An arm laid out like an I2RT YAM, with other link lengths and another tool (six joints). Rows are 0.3 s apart.
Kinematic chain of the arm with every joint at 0, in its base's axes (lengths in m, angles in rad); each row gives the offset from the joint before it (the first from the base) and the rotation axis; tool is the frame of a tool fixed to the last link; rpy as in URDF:
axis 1: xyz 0 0 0.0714 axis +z
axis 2: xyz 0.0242 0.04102 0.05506 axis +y
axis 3: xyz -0.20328 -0.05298 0 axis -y
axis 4: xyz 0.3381 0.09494 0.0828 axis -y
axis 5: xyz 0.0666 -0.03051 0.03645 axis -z
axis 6: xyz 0.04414 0 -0.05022 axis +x
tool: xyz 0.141 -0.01 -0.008 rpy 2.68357 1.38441 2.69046
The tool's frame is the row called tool.
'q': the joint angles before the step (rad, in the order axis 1, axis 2, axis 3, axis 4, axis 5, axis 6). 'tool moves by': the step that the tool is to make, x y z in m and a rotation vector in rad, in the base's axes. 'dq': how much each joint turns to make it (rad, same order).
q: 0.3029, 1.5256, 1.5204, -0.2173, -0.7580, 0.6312
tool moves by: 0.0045, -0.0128, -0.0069, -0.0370, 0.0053, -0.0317
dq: -0.0190, -0.0088, -0.0026, -0.0496, 0.0205, -0.0407
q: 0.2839, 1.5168, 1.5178, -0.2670, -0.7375, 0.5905
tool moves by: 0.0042, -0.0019, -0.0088, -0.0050, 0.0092, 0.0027
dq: -0.0078, 0.0142, -0.0048, 0.0042, -0.0095, -0.0068
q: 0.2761, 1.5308, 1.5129, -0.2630, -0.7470, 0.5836
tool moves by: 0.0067, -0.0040, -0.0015, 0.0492, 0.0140, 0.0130
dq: -0.0231, 0.0126, -0.0177, 0.0685, -0.0481, 0.0559
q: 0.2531, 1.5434, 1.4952, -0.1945, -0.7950, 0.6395
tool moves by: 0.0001, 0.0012, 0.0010, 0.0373, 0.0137, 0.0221
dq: -0.0076, 0.0060, -0.0104, 0.0459, -0.0379, 0.0463
